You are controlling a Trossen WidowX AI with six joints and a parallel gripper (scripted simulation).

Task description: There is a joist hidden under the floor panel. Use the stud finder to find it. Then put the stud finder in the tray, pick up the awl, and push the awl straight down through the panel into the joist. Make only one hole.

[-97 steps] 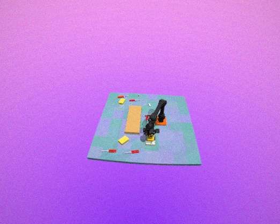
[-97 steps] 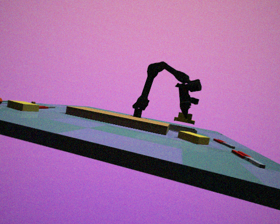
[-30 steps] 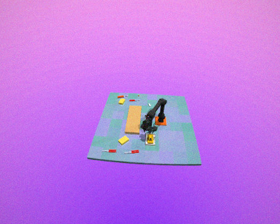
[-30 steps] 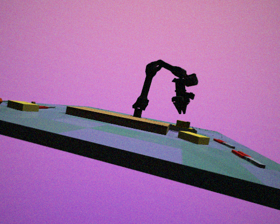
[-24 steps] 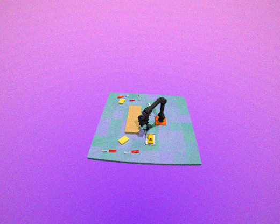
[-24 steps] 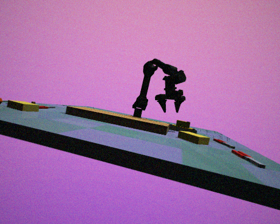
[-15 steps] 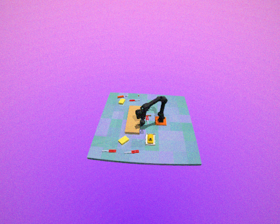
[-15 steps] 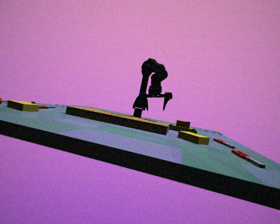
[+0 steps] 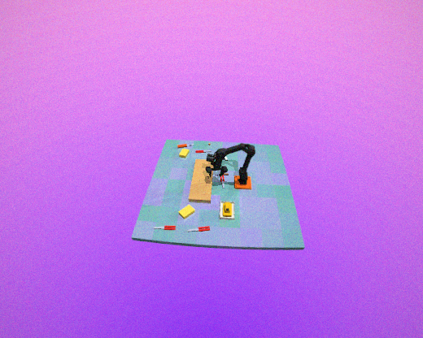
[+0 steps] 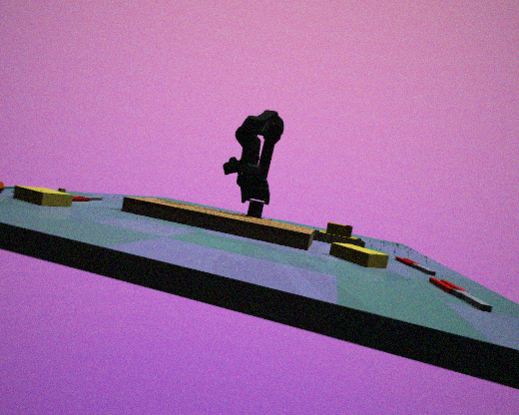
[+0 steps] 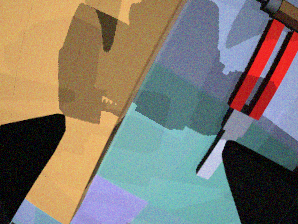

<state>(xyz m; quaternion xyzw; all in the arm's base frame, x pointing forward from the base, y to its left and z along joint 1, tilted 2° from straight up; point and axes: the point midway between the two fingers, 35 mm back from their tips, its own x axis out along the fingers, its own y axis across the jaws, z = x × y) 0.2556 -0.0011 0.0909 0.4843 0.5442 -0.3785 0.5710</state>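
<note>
Now: gripper tip 60 mm past the awl, 110 mm to the left of it and 80 mm above it. From my gripper tip the other things lie so: yellow stud finder (90 mm behind, 330 mm to the left, 30 mm below); then white tray (90 mm behind, 310 mm to the left, 70 mm below).
</note>
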